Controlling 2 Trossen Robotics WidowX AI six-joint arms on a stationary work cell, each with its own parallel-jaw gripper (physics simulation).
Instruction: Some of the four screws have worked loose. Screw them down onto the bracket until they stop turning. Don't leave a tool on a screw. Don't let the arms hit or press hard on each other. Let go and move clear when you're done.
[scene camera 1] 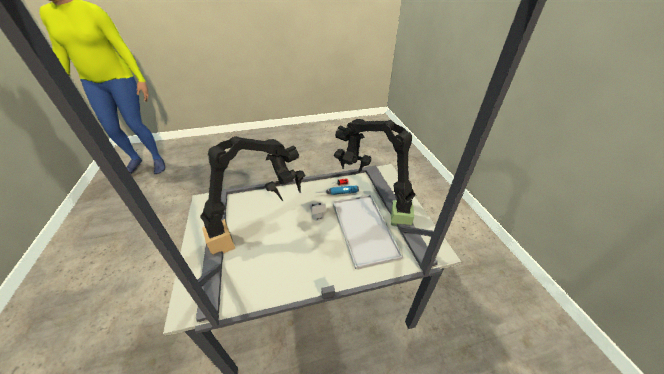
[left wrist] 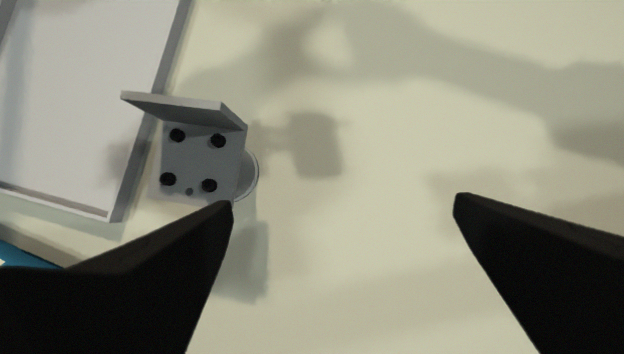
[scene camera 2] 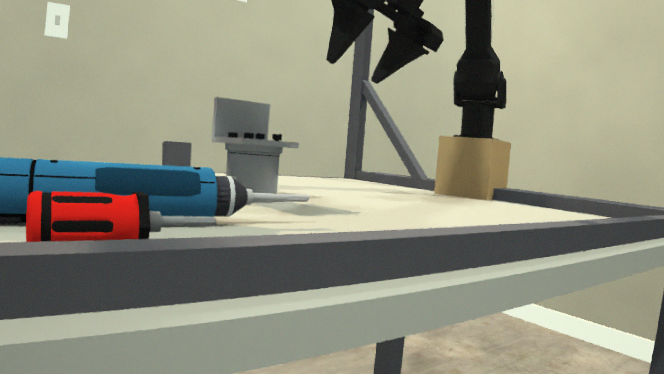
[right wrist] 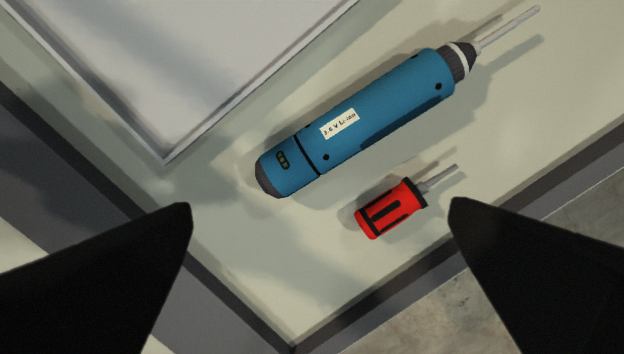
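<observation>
A grey angle bracket stands on a round grey pedestal. Four black screws sit in its plate: two near the upright wall and two near the free edge. In scene camera 2 the rightmost screw looks slightly larger; I cannot tell which are raised. A blue electric screwdriver and a short red screwdriver lie on the table. My left gripper is open, above and beside the bracket. My right gripper is open above the tools.
A shallow grey tray lies close beside the bracket. Dark frame rails edge the table, with uprights at its corners. A small grey block is at the near rail. A person stands beyond the table.
</observation>
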